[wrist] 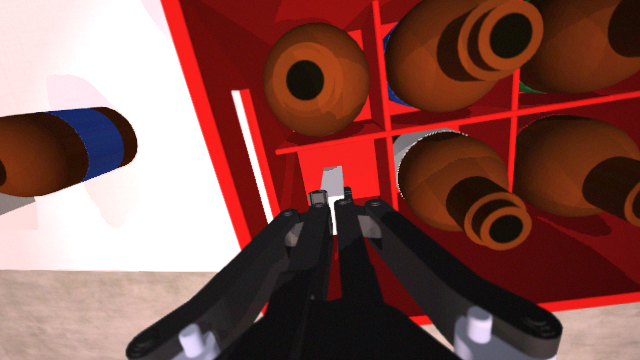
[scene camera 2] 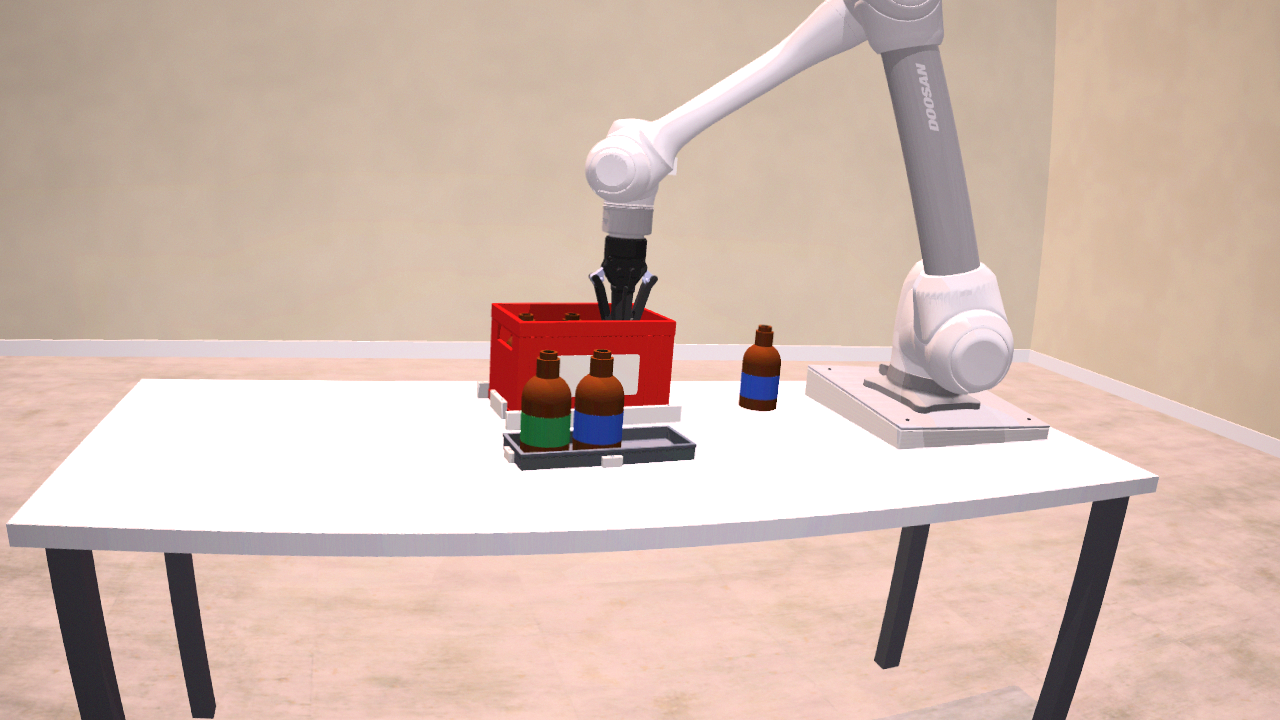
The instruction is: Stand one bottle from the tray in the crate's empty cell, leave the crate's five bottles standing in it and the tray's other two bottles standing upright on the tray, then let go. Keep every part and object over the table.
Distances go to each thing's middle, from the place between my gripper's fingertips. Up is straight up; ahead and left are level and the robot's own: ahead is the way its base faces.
Right now my hand is 100 mm short of the light strip (scene camera 2: 652,414), 130 mm to the right of it and 60 mm above it.
